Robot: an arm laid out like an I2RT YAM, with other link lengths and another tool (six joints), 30 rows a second.
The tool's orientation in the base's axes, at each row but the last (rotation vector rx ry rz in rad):
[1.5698, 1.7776, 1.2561]
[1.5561, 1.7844, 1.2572]
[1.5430, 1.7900, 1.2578]
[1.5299, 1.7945, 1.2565]
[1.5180, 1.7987, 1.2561]
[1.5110, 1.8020, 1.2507]
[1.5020, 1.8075, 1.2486]
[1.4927, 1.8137, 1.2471]
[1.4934, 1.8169, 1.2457]
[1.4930, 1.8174, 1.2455]
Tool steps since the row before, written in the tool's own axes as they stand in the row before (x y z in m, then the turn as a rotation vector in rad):
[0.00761, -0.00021, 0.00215, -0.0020, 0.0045, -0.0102]
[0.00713, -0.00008, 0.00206, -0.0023, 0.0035, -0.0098]
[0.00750, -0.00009, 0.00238, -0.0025, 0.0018, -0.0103]
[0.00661, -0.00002, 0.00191, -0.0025, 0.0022, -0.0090]
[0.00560, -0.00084, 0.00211, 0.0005, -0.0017, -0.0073]
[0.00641, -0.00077, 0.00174, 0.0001, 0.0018, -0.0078]
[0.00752, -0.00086, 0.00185, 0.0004, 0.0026, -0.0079]
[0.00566, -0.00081, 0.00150, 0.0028, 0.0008, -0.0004]
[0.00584, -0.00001, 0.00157, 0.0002, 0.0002, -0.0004]
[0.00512, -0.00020, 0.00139, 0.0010, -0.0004, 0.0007]
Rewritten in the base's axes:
[-0.00025, 0.00789, 0.00051, -0.0054, -0.0055, 0.0083]
[-0.00020, 0.00740, 0.00051, -0.0055, -0.0056, 0.0072]
[-0.00010, 0.00786, 0.00039, -0.0068, -0.0059, 0.0059]
[-0.00025, 0.00686, 0.00044, -0.0055, -0.0055, 0.0056]
[-0.00027, 0.00601, -0.00060, -0.0069, -0.0020, 0.0021]
[-0.00077, 0.00664, -0.00025, -0.0055, -0.0026, 0.0052]
[-0.00108, 0.00771, -0.00022, -0.0052, -0.0024, 0.0060]
[-0.00084, 0.00584, -0.00039, -0.0007, 0.0025, 0.0014]
[-0.00044, 0.00602, 0.00030, -0.0003, 0.0000, 0.0004]
[-0.00048, 0.00529, 0.00009, 0.0001, 0.0012, -0.0005]

